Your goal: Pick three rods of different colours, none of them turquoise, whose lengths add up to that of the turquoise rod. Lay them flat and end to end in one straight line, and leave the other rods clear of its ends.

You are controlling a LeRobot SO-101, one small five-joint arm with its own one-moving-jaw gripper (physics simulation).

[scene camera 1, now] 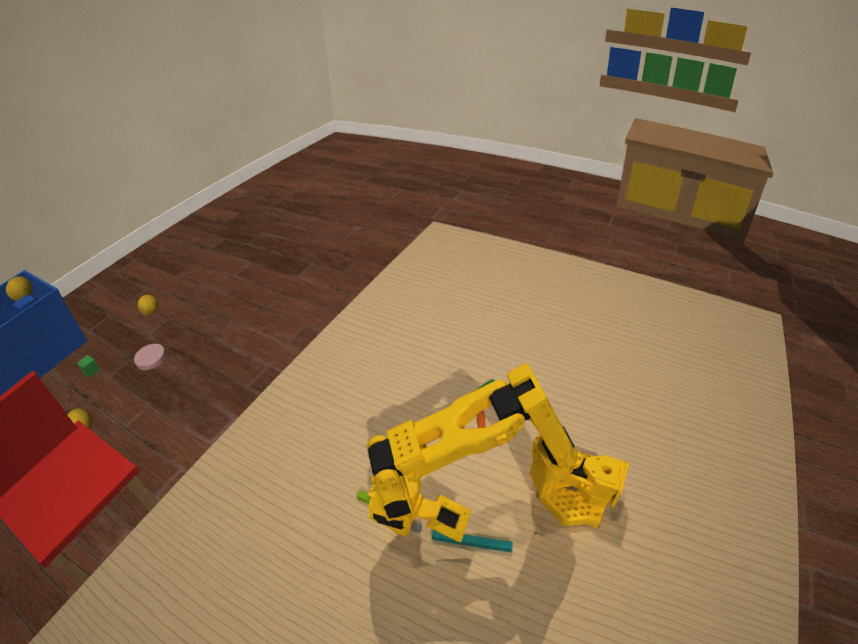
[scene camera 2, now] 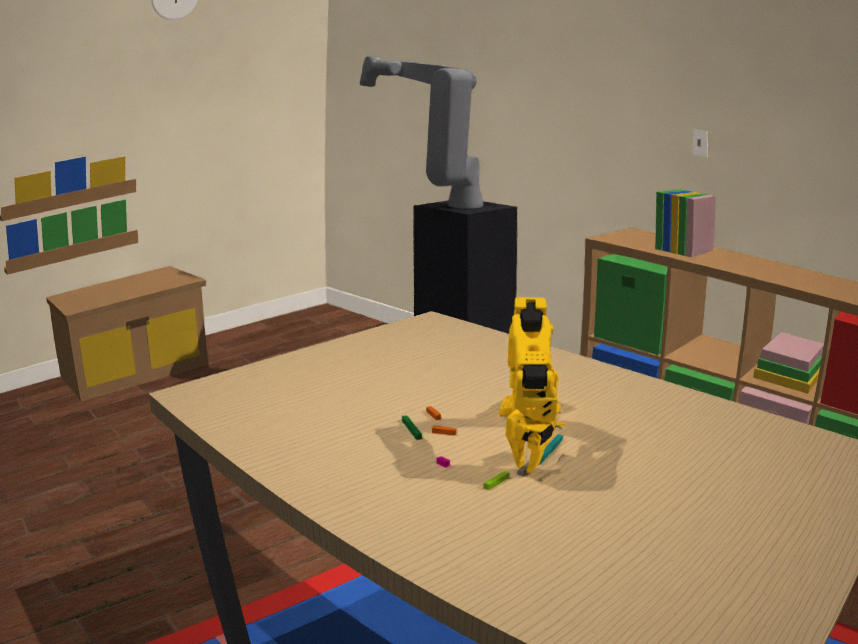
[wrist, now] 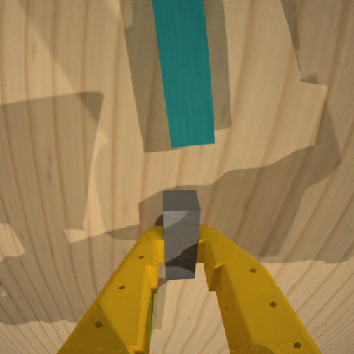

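Pixels of known places: hand, tool point: (scene camera 1: 409, 521) (scene camera 2: 522, 468); arm's base, link origin: (scene camera 1: 563, 486).
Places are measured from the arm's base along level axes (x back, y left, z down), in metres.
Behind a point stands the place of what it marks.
My gripper (scene camera 1: 410, 529) (scene camera 2: 524, 466) @[x -0.162, y 0.137, z -0.006 m] (wrist: 181, 246) is shut on a short grey rod (scene camera 1: 416, 526) @[x -0.150, y 0.141, z -0.011 m] (scene camera 2: 521, 471) @[x -0.175, y 0.146, z -0.009 m] (wrist: 180, 225), with a jaw pressed on each side. The turquoise rod (scene camera 1: 485, 542) @[x -0.063, y 0.123, z -0.010 m] (scene camera 2: 552, 447) @[x -0.077, y 0.130, z -0.008 m] (wrist: 187, 75) lies flat beyond the grey rod's far end, apart from it and nearly parallel. The lime rod (scene camera 1: 363, 496) @[x -0.233, y 0.134, z -0.010 m] (scene camera 2: 496, 480) @[x -0.222, y 0.136, z -0.009 m] lies on the other side of the gripper, partly hidden in scene camera 1. A dark green rod (scene camera 1: 488, 383) @[x -0.165, y -0.127, z -0.009 m] (scene camera 2: 411, 427) @[x -0.182, y -0.092, z -0.010 m], two orange rods (scene camera 2: 433, 413) @[x -0.113, y -0.110, z -0.008 m] (scene camera 2: 444, 430) @[x -0.148, y -0.048, z -0.008 m] and a short magenta rod (scene camera 2: 442, 461) @[x -0.233, y 0.032, z -0.008 m] lie separately. The grey rod's height is hard to tell.
The wooden table (scene camera 1: 658, 360) @[x 0.089, y -0.311, z 0.000 m] (scene camera 2: 277, 388) @[x -0.245, y -0.414, z 0.000 m] carries the arm's base (scene camera 1: 575, 499) @[x 0.021, y 0.023, z -0.017 m]. The arm hides part of the table in scene camera 1, where an orange rod (scene camera 1: 480, 419) @[x -0.147, y -0.054, z -0.010 m] shows through a gap beneath it. The table's near edge (scene camera 2: 332, 540) @[x -0.489, y 0.074, z 0.014 m] lies beyond the lime rod.
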